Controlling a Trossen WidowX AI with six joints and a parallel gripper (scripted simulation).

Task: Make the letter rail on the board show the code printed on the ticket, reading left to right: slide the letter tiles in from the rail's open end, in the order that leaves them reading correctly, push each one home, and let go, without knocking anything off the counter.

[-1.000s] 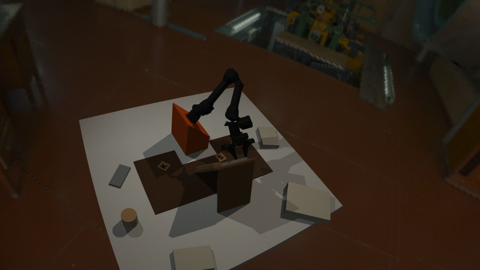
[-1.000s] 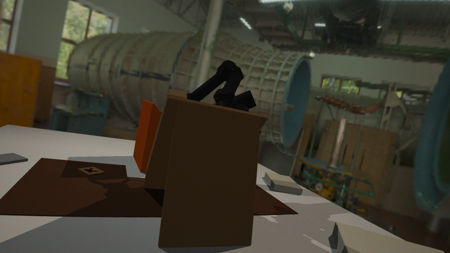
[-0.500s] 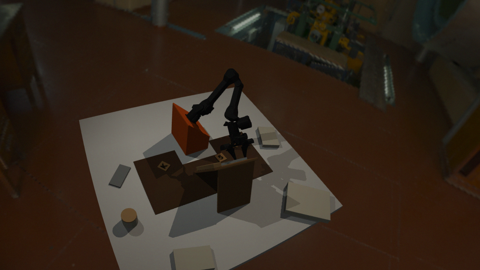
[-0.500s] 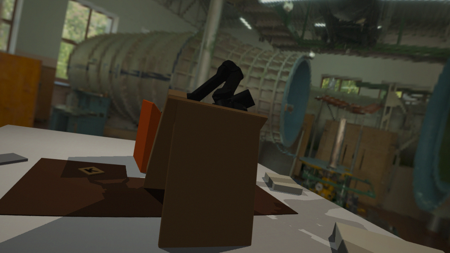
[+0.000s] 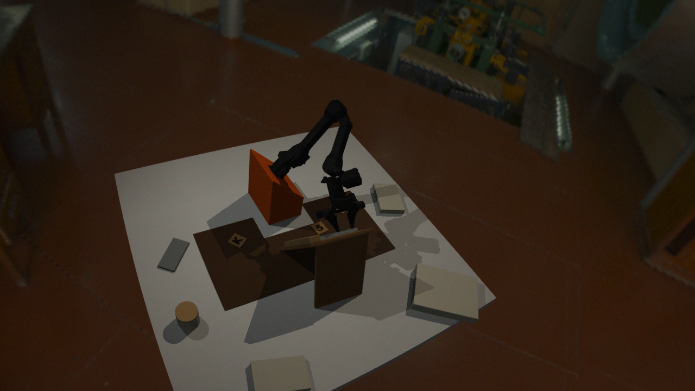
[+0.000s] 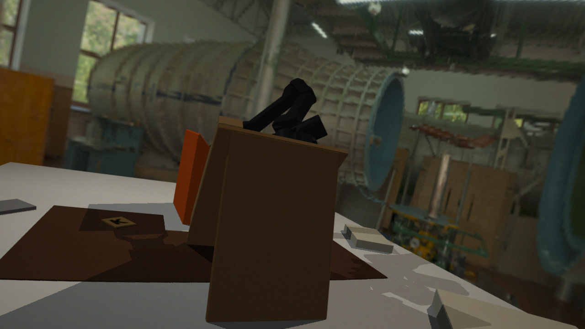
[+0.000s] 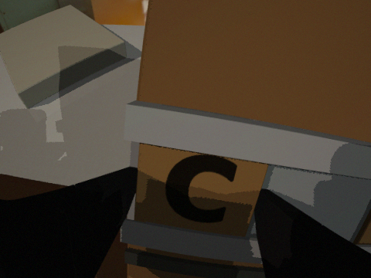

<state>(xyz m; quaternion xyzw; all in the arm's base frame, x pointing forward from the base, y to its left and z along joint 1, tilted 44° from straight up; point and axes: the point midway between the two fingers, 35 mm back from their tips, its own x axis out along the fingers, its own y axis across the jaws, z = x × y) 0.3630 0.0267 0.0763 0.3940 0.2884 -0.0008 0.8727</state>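
Now: gripper tip 90 mm to the left of the white ticket, 80 mm above it and 70 mm past it. Also, from my gripper tip: c tile (right at my gripper tip); then k tile (310 mm to the right, 280 mm behind, 160 mm below); then dark brown mat (190 mm behind, 170 mm below, 90 mm to the right).
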